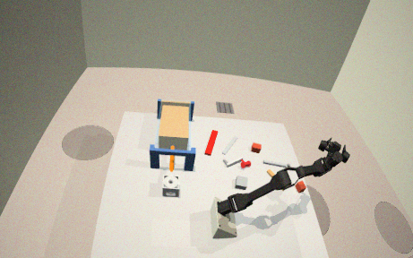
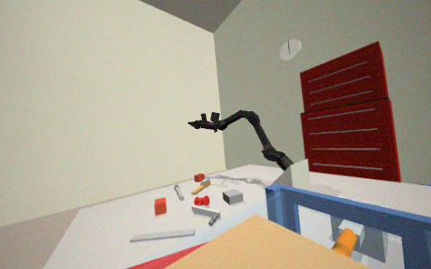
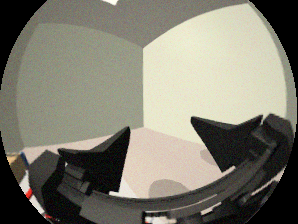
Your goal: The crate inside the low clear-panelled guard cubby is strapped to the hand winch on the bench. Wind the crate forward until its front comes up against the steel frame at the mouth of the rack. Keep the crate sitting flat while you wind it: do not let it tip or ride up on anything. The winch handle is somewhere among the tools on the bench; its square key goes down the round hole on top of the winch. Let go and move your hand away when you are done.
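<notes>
The winch handle lies 49 cm to the left of my gripper tip, 43 cm below it and 17 cm ahead of it. Also, from my gripper tip: red knob (44 cm to the left, 42 cm below, 17 cm ahead); grey block (47 cm to the left, 42 cm below, 1 cm ahead); wood-handled tool (42 cm below, 22 cm to the left, 4 cm ahead).
</notes>
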